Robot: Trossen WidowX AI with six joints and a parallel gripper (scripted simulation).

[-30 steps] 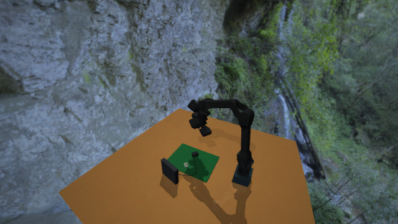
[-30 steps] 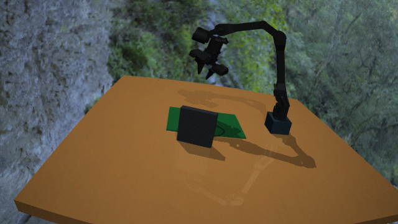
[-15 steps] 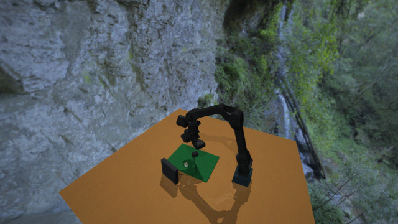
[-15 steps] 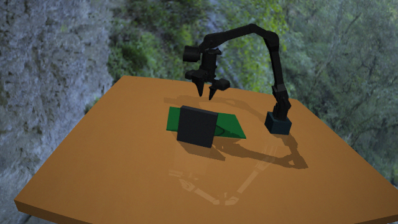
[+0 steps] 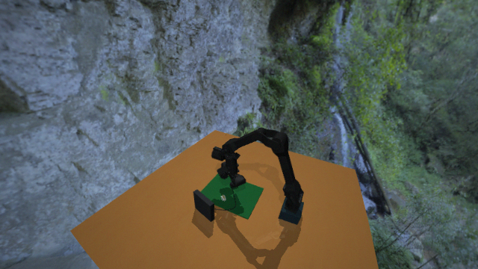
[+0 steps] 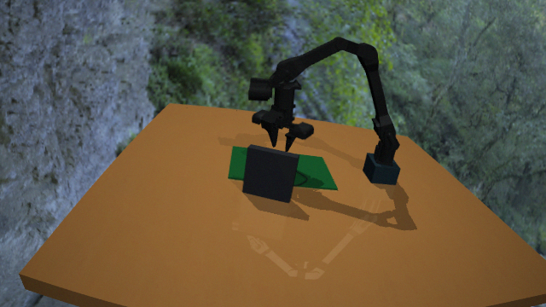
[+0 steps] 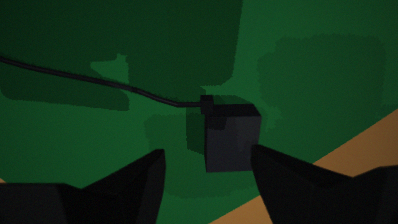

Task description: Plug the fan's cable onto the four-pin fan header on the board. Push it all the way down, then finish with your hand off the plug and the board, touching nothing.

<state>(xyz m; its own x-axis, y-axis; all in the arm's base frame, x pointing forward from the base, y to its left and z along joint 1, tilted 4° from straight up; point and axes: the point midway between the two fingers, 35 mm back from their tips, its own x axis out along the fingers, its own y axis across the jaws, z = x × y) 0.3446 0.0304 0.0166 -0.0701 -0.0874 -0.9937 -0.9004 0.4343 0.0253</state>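
The black plug is 3 cm below my gripper tip, 2 cm to the right of it and 1 cm ahead of it. Round my gripper tip: white four-pin fan header 10 cm to the left, 4 cm below, 1 cm behind; then black fan 23 cm to the left, 2 cm above; then green board 6 cm below, 4 cm to the left, 1 cm behind.
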